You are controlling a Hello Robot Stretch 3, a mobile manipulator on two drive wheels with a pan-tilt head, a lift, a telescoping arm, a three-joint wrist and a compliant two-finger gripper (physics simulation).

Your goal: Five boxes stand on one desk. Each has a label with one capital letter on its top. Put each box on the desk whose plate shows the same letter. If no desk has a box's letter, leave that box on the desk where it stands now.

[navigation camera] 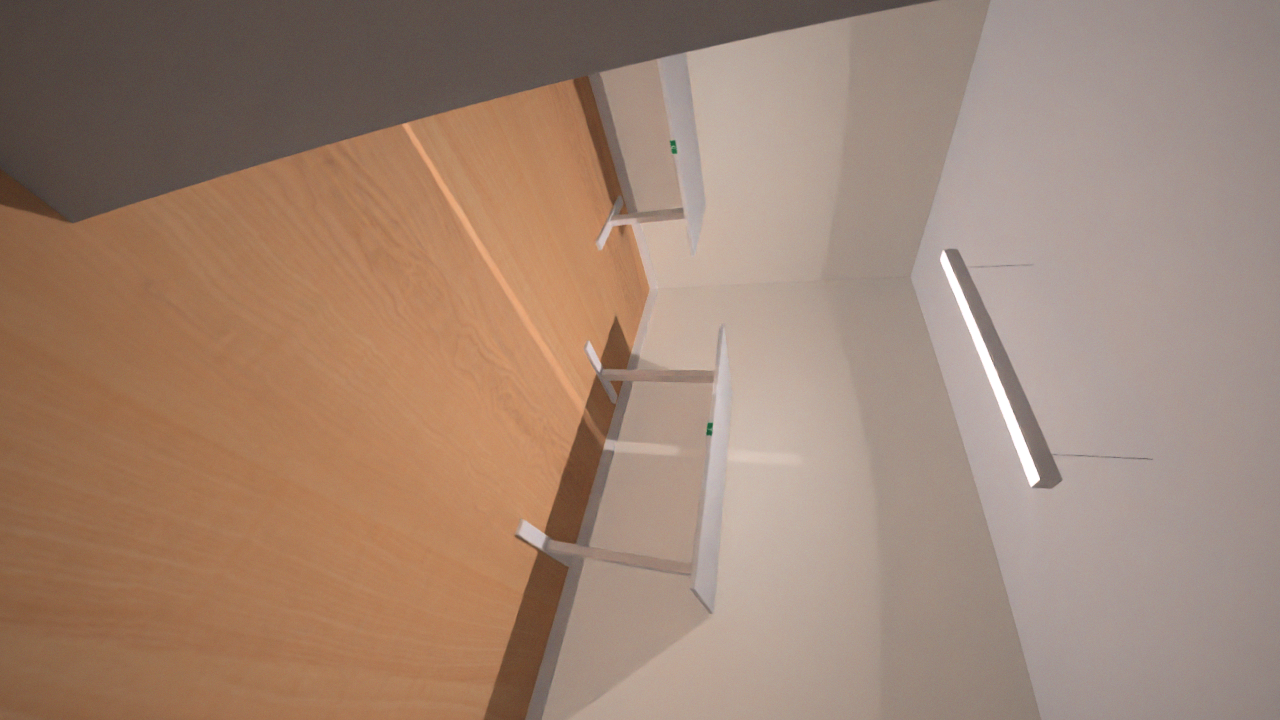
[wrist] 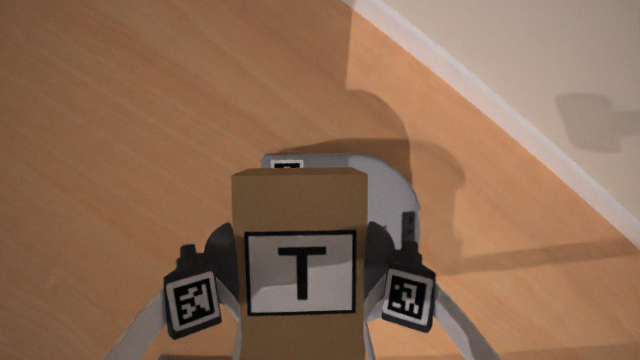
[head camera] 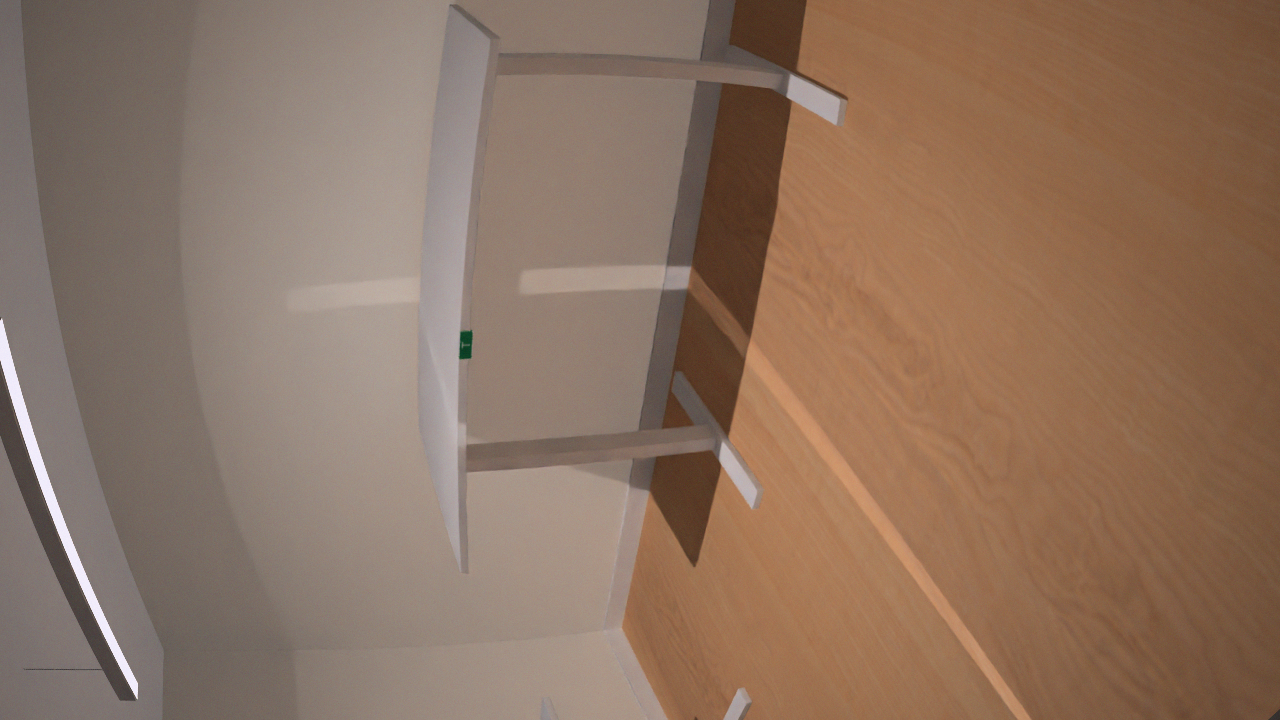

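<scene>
My gripper (wrist: 300,250) is shut on a brown box (wrist: 300,202) in the wrist view. The box's white label with a black T faces the camera, and its lower part is cut off by the frame. A white desk (head camera: 447,205) (navigation camera: 713,501) stands against the wall in the head and navigation views. Its green plate (head camera: 465,344) (navigation camera: 709,428) seems to show a T in the head view; the letter is too small to read in the navigation view. Another white desk (navigation camera: 687,134) with an unreadable green plate (navigation camera: 673,146) is at the upper middle of the navigation view. The other boxes do not show.
My grey base (wrist: 382,190) is on the wooden floor below the box. A wall with a white skirting board (wrist: 480,90) runs along the right of the wrist view. A large dark grey block (navigation camera: 268,89) fills the navigation view's upper left. A desk foot (head camera: 737,703) shows at the head view's bottom.
</scene>
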